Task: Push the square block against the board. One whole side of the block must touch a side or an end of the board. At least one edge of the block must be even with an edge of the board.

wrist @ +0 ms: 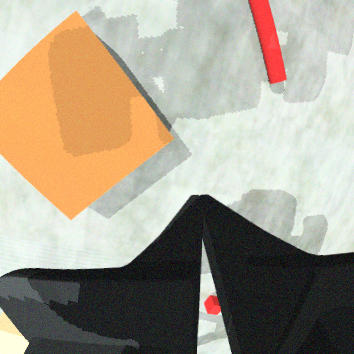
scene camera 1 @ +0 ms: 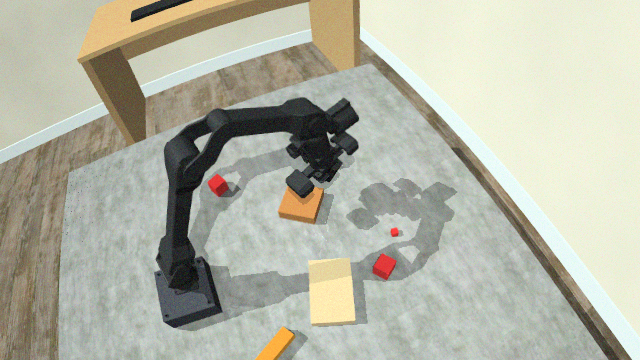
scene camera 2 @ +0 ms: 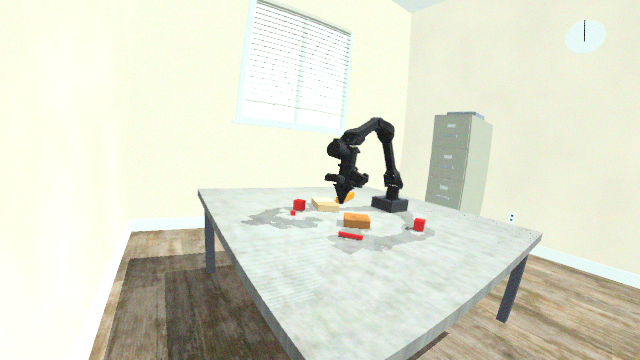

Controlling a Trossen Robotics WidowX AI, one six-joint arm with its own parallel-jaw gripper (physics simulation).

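Where they show: gripper, fingertip midpoint: (wrist: 198,202) (scene camera 1: 328,180) (scene camera 2: 340,204); arm's base, origin of the base link: (scene camera 1: 184,280) (scene camera 2: 392,199).
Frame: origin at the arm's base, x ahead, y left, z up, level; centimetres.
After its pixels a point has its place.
Note:
The square block (scene camera 1: 300,206) @[z -2.7, x 33.5, y 12.0 cm] (scene camera 2: 356,221) @[z -3.1, x 37.3, y 17.8 cm] (wrist: 95,110) @[z -2.7, x 35.7, y 15.4 cm] is orange and lies flat on the table. The board (scene camera 1: 332,297) @[z -2.7, x 32.4, y -14.4 cm] (scene camera 2: 325,204) @[z -2.7, x 36.1, y -6.4 cm] (wrist: 9,341) @[z -2.7, x 30.0, y -11.7 cm] is a flat cream rectangle; in the wrist view a corner of it shows at the lower left. Block and board are apart, with a stretch of table between them. My gripper (scene camera 1: 325,178) @[z 2.6, x 42.1, y 13.2 cm] (scene camera 2: 341,201) @[z 2.6, x 42.1, y 13.2 cm] (wrist: 198,202) @[z 2.6, x 42.1, y 13.2 cm] is shut and empty, pointing down, its tips above the table. In scene camera 1 it is beyond the block, and one black gripper part hides the block's far left corner. In the wrist view the tips are beside the block, not over it.
A red rod (scene camera 2: 350,235) @[z -4.6, x 46.2, y 26.0 cm] (wrist: 270,45) @[z -4.3, x 46.2, y 24.5 cm] lies near the block. One red cube (scene camera 1: 384,266) @[z -1.6, x 46.1, y -12.2 cm] (scene camera 2: 299,204) @[z -3.0, x 47.6, y -9.5 cm] and a tiny red cube (scene camera 1: 394,232) @[z -4.0, x 53.0, y -3.8 cm] (scene camera 2: 293,213) @[z -4.8, x 53.5, y -2.6 cm] are beside the board. Another red cube (scene camera 1: 218,185) @[z -1.7, x 13.6, y 26.9 cm] (scene camera 2: 419,224) @[z -3.0, x 14.8, y 29.8 cm] is farther off. A yellow-orange bar (scene camera 1: 276,344) @[z -2.5, x 17.0, y -20.9 cm] (scene camera 2: 347,197) @[z -3.8, x 11.4, y -22.9 cm] lies near the board.

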